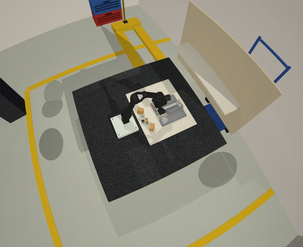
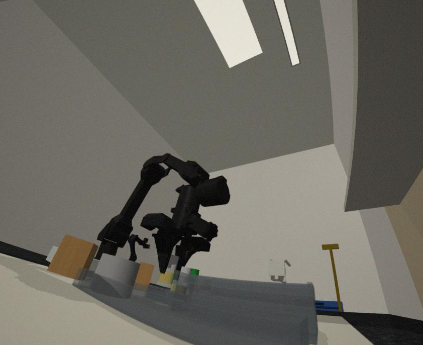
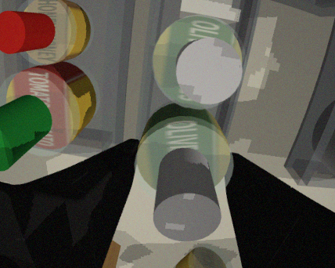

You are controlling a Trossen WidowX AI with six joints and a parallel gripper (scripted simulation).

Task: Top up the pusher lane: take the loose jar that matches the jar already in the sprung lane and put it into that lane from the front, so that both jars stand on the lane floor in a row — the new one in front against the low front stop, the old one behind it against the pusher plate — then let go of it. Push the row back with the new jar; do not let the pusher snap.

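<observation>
The wide grey cylinder is 130 mm to the right of my gripper tip and 20 mm below it. From my gripper tip the other things lie so: clear lane rack 150 mm ahead, 30 mm to the right, 30 mm below; pale pusher plate 150 mm ahead, 40 mm to the right.
</observation>
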